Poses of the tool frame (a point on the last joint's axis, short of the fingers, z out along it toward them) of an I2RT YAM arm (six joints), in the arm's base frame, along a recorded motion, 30 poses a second.
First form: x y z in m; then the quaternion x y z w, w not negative.
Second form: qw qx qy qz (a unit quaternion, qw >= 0); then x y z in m. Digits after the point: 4 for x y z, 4 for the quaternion.
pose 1, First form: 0.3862, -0.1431, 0.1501, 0.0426, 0.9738, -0.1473, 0.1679
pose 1, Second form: 0.1679, 0.0426, 0.9738, -0.1473, 0.3862, -0.1431, 0.1501
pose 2, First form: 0.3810, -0.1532, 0.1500, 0.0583, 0.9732, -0.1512, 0.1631
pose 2, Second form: 0.1631, 0.0583, 0.9732, -0.1512, 0.3810, -0.1532, 0.1500
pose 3, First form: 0.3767, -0.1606, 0.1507, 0.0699, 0.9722, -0.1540, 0.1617
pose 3, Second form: 0.1617, 0.0699, 0.9722, -0.1540, 0.3767, -0.1606, 0.1507
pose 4, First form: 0.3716, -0.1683, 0.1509, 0.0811, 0.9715, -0.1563, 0.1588
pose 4, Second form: 0.1588, 0.0811, 0.9715, -0.1563, 0.3716, -0.1683, 0.1509
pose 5, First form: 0.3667, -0.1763, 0.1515, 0.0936, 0.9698, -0.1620, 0.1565
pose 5, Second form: 0.1565, 0.0936, 0.9698, -0.1620, 0.3667, -0.1763, 0.1515
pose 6, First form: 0.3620, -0.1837, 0.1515, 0.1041, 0.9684, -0.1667, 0.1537
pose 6, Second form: 0.1537, 0.1041, 0.9684, -0.1667, 0.3620, -0.1837, 0.1515
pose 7, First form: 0.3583, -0.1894, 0.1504, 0.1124, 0.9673, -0.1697, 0.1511
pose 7, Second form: 0.1511, 0.1124, 0.9673, -0.1697, 0.3583, -0.1894, 0.1504
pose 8, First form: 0.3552, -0.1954, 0.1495, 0.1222, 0.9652, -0.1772, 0.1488
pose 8, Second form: 0.1488, 0.1222, 0.9652, -0.1772, 0.3552, -0.1954, 0.1495
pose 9, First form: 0.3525, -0.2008, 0.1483, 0.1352, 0.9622, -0.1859, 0.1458
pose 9, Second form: 0.1458, 0.1352, 0.9622, -0.1859, 0.3525, -0.2008, 0.1483
